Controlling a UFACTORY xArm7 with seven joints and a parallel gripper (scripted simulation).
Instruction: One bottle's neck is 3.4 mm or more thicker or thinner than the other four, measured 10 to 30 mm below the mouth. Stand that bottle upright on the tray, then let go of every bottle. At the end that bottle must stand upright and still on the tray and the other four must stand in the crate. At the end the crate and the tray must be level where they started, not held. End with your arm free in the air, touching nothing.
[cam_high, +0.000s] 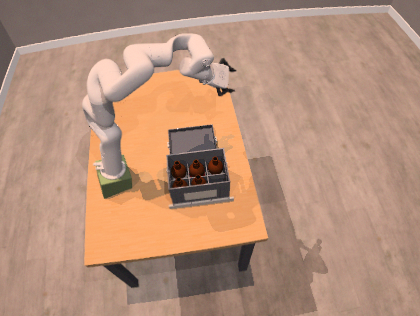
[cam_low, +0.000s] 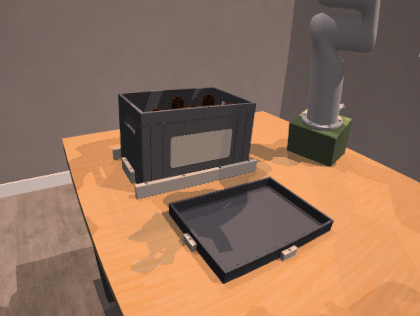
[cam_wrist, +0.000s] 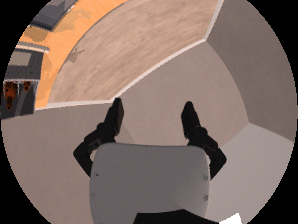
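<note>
The crate lies 210 mm behind my hand, 280 mm to the right of it and 330 mm below it. From my hand the other things lie so: dark tray (210 mm behind, 10 mm to the right, 400 mm below); glass bottle (120 mm behind, 240 mm to the right, 320 mm below).
</note>
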